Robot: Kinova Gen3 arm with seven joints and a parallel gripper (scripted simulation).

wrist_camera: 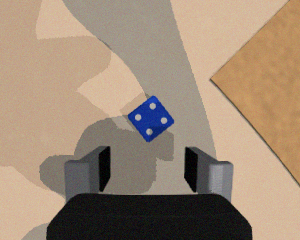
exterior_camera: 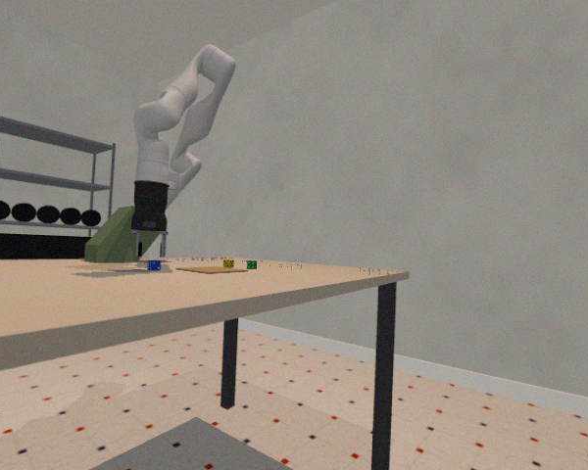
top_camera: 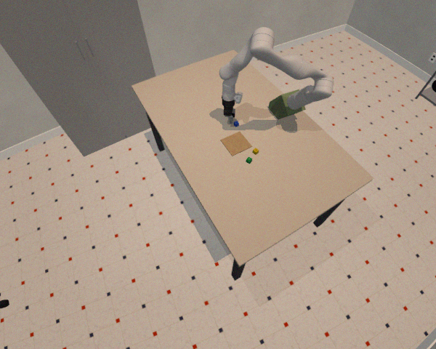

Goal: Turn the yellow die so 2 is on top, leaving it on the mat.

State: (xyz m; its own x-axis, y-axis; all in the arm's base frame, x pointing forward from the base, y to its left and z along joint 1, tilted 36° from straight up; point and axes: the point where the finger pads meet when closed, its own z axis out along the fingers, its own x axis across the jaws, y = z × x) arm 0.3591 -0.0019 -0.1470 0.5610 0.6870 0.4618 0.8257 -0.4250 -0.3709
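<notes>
My hand is 40 mm above the blue die, 20 mm to the right of it and 20 mm past it. Round my hand: brown mat: 160 mm to the left, 50 mm below, 30 mm ahead; yellow die: 260 mm to the left, 50 mm behind, 40 mm below; green die: 310 mm to the left, 40 mm below, 10 mm ahead.
</notes>
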